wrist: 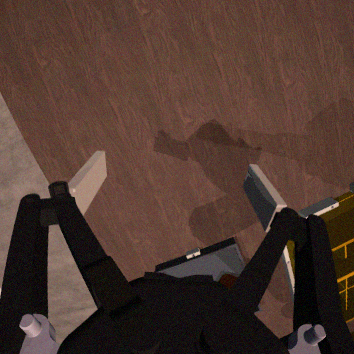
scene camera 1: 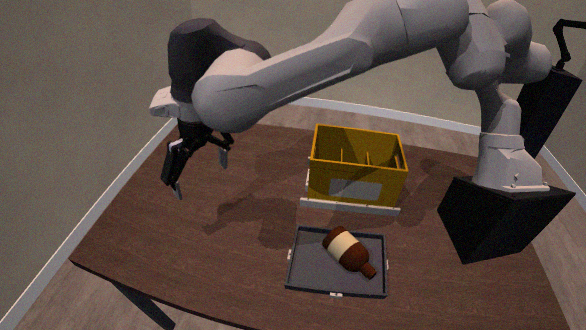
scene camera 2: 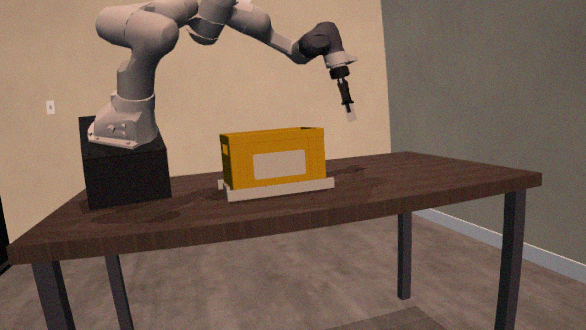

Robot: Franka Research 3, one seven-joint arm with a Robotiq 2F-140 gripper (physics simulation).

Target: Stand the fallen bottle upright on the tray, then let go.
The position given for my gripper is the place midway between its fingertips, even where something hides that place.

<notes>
In view: my gripper (scene camera 1: 201, 180) and a brown bottle (scene camera 1: 346, 249).
My gripper is seen too in the wrist view (wrist: 176, 169).
</notes>
